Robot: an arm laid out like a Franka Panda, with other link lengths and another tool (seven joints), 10 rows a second.
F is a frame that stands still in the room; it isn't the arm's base.
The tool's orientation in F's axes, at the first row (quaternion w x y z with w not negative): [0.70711 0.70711 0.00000 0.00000]
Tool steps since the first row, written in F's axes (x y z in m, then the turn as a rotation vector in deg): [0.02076 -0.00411 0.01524 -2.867 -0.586 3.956]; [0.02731 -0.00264 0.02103 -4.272 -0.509 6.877]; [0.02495 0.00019 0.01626 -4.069 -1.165 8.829]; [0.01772 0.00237 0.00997 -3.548 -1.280 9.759]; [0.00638 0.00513 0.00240 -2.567 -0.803 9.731]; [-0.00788 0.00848 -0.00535 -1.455 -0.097 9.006]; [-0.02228 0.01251 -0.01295 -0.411 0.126 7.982]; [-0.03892 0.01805 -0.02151 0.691 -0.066 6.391]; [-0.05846 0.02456 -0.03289 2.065 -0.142 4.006]
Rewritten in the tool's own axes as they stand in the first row. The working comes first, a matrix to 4 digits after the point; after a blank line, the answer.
The tool's axes in the first row as the columns of a matrix, in F's axes (used below as rounded here):
[1.0000 0.0000 0.0000]
[0.0000 0.0000 -1.0000]
[0.0000 1.0000 0.0000]

[0.02076 0.01524 0.00411 -2.867 3.956 0.586]; [0.02731 0.02103 0.00264 -4.272 6.877 0.509]; [0.02495 0.01626 -0.00019 -4.069 8.829 1.165]; [0.01772 0.00997 -0.00237 -3.548 9.759 1.280]; [0.00638 0.00240 -0.00513 -2.567 9.731 0.803]; [-0.00788 -0.00535 -0.00848 -1.455 9.006 0.097]; [-0.02228 -0.01295 -0.01251 -0.411 7.982 -0.126]; [-0.03892 -0.02151 -0.01805 0.691 6.391 0.066]; [-0.05846 -0.03289 -0.02456 2.065 4.006 0.142]
